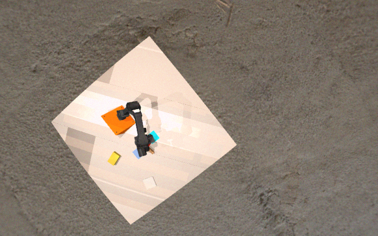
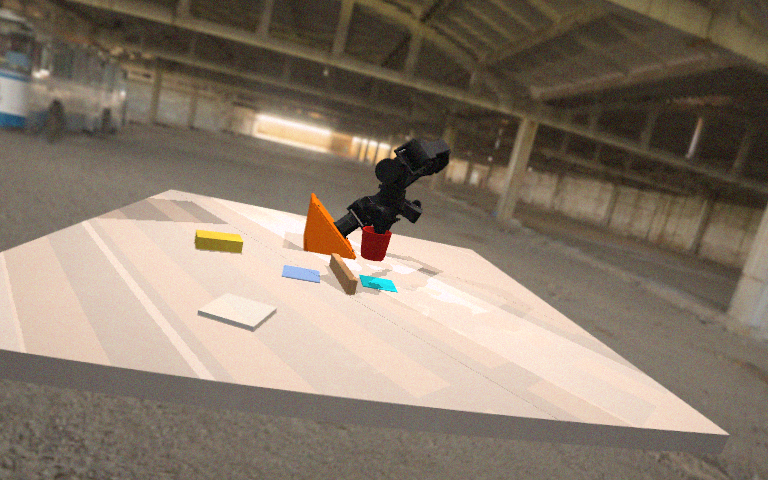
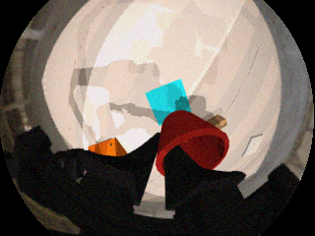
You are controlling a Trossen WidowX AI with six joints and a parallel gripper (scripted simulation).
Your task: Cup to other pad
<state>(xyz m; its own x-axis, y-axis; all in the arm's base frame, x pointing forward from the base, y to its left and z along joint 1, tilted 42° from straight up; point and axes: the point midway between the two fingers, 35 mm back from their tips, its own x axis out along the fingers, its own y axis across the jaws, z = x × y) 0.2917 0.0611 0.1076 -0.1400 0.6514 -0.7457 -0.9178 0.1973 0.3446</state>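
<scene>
Right now my gripper tip is 90 mm above the wooden block, 80 mm to the left of it and 50 mm short of it. The rest, counted from my gripper tip: red cup 30 mm ahead, 10 mm to the right; then yellow block 400 mm to the right, 90 mm below; then light blue pad 170 mm to the right, 110 mm below, 70 mm ahead.
</scene>
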